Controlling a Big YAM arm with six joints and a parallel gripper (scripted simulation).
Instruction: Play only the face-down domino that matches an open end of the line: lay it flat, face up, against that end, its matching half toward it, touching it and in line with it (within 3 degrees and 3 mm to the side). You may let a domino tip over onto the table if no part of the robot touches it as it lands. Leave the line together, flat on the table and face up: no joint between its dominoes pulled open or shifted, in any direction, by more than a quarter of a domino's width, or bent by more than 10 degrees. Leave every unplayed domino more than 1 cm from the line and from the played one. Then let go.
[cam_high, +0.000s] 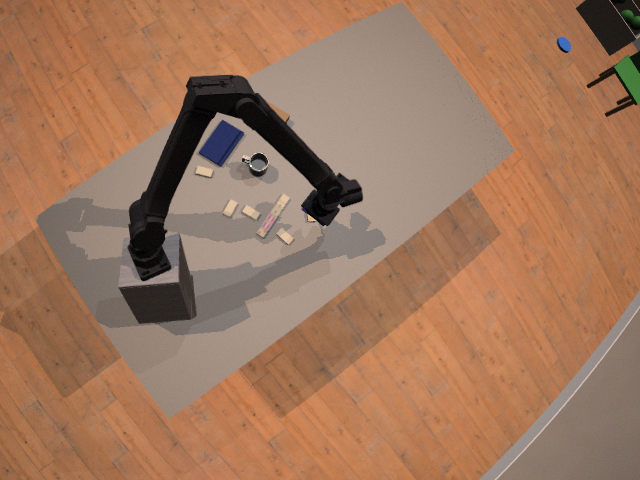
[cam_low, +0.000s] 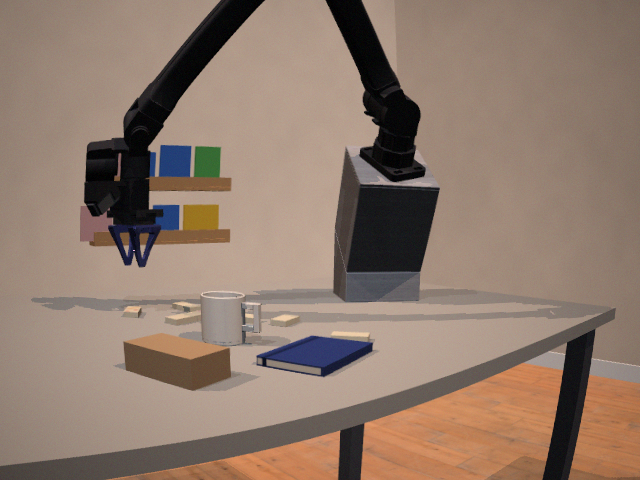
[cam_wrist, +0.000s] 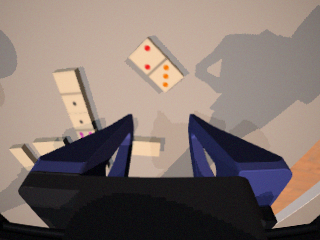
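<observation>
My gripper is now 90 mm above the cream domino, 10 mm to the right of it and 10 mm short of it. From my hand the other things lie so: blue book: 370 mm to the left, 170 mm behind, 90 mm below; then brown box: 380 mm to the left, 80 mm below, 30 mm ahead; then white mug: 240 mm to the left, 90 mm behind, 60 mm below.
</observation>
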